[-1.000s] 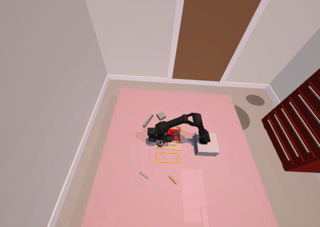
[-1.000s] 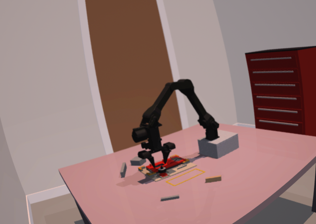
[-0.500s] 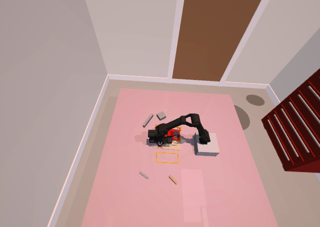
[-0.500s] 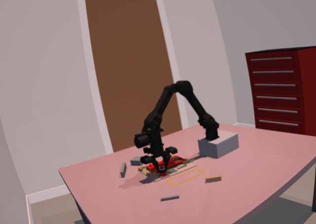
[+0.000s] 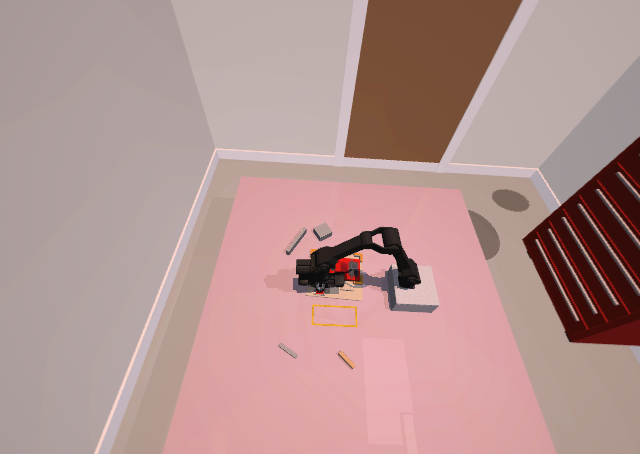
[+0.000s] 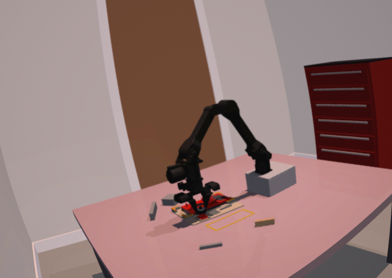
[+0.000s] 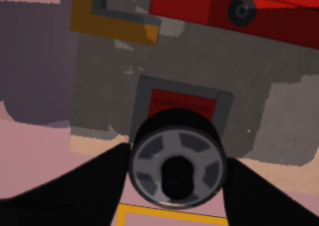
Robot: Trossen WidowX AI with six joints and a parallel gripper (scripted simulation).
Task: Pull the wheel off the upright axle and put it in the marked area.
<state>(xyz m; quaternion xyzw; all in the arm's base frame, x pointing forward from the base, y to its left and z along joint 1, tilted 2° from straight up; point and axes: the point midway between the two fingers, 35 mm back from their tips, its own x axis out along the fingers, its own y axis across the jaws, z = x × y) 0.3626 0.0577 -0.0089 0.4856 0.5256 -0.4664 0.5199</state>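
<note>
Right now my gripper tip is right at the dark wheel. The rest, counted from my gripper tip: grey bar: 26 cm to the left, 9 cm ahead, 3 cm below; tan bar: 27 cm to the left, 14 cm behind, 3 cm below.
</note>
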